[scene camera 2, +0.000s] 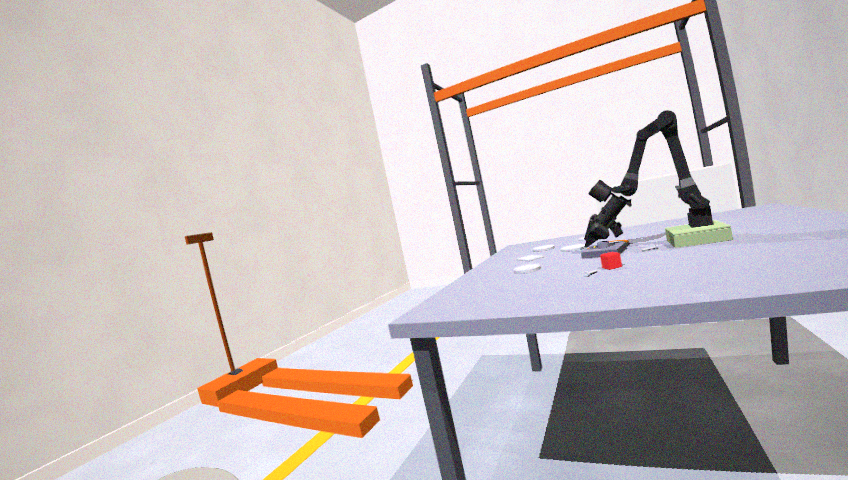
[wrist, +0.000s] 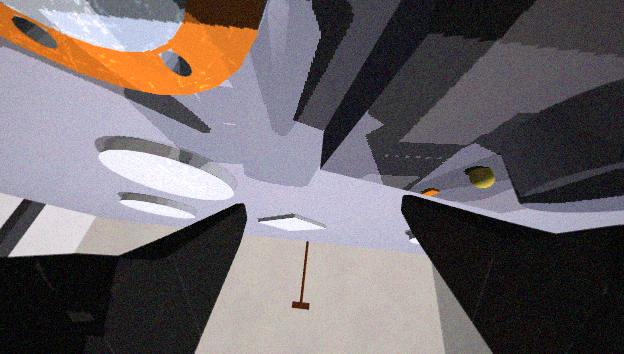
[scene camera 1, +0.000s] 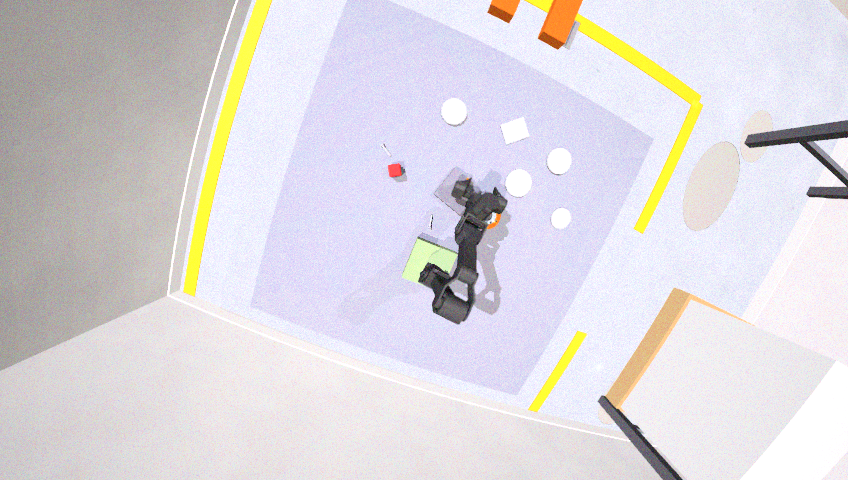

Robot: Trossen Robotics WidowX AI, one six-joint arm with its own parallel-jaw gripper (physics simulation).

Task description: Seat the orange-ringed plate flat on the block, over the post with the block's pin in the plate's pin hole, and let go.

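Seen in the pictures: gripper, fingertip midpoint: [scene camera 2: 585, 243] [wrist: 324, 206] [scene camera 1: 483, 182]; arm's base, origin of the base link: [scene camera 2: 701, 224] [scene camera 1: 430, 273].
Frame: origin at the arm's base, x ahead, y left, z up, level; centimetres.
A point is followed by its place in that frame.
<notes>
The orange-ringed plate [scene camera 1: 495, 222] @(x 29.1, y -11.5, z -3.4 cm) [wrist: 220, 65] @(x 33.0, y -3.6, z -3.5 cm) lies beside the block, on the side away from the red cube. Its ring has holes, and part of it is under the arm or cut off. The grey block [scene camera 1: 447, 193] @(x 28.5, y 10.4, z -2.2 cm) [scene camera 2: 599, 253] @(x 31.7, y 13.8, z -3.2 cm) [wrist: 457, 80] @(x 30.8, y 2.9, z -2.2 cm) lies on the table, partly hidden by the gripper. A yellow rounded tip [wrist: 482, 177] @(x 34.0, y 6.9, z -1.8 cm) and a small orange piece show near the right finger in the wrist view. I cannot tell the post from the pin. My gripper [scene camera 1: 482, 186] @(x 38.6, y 1.5, z -1.0 cm) [scene camera 2: 595, 237] @(x 38.6, y 1.5, z -1.0 cm) [wrist: 324, 206] @(x 38.6, y 1.5, z -1.0 cm) is open and empty, tilted low at the block, apart from the plate.
White discs [scene camera 1: 454, 111] @(x 54.7, y 23.6, z -3.5 cm) [scene camera 1: 518, 182] @(x 46.6, y -10.7, z -3.7 cm) [scene camera 2: 527, 268] @(x 53.3, y 27.1, z -3.3 cm) [wrist: 167, 172] @(x 44.5, y -10.7, z -3.7 cm) and a white square [scene camera 1: 514, 130] @(x 61.6, y 1.3, z -4.1 cm) [wrist: 292, 222] @(x 59.3, y 1.0, z -4.1 cm) lie beyond the gripper. A red cube [scene camera 1: 395, 170] @(x 25.7, y 30.6, z -0.6 cm) [scene camera 2: 611, 260] @(x 25.1, y 33.0, z -2.1 cm) lies near the block. The arm stands on a green base [scene camera 1: 416, 259] @(x 1.8, y 7.5, z 0.0 cm) [scene camera 2: 684, 237] @(x 5.8, y 10.7, z -1.7 cm).
</notes>
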